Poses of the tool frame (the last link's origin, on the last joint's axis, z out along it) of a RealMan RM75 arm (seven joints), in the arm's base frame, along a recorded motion.
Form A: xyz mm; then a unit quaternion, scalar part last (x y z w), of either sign.
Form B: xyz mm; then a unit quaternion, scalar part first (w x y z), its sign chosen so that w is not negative. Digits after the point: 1 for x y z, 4 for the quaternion.
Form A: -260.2 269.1 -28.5 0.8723 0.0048 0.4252 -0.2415
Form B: -260.2 269.1 -28.5 0.2415 -0.8723 -0.0048 -0.4252
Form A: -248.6 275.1 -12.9 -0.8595 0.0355 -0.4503 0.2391
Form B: -248.6 275.1 -12.9 0.2391 -0.8595 0.0355 -0.4503
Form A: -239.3 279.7 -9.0 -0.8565 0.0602 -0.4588 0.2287
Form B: -239.3 279.7 -9.0 0.2287 -0.8565 0.0602 -0.4588
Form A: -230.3 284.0 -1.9 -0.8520 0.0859 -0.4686 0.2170
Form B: -230.3 284.0 -1.9 0.2170 -0.8520 0.0859 -0.4686
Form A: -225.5 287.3 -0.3 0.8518 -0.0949 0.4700 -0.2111
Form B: -225.5 287.3 -0.3 0.2111 -0.8518 0.0949 -0.4700
